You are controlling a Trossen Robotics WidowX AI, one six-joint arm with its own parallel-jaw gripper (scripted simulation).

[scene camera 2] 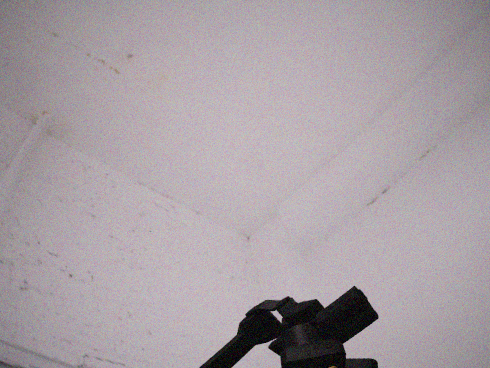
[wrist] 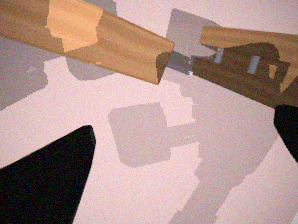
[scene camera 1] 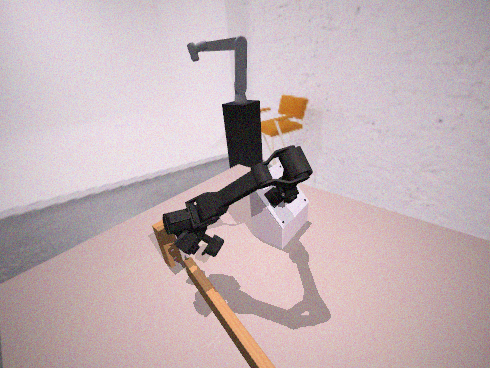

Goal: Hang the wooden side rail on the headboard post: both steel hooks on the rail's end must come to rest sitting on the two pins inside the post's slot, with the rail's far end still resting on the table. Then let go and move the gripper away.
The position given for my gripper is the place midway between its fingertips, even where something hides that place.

My gripper (scene camera 1: 191,247) is open and holds nothing.
My gripper also shows in the wrist view (wrist: 182,124).
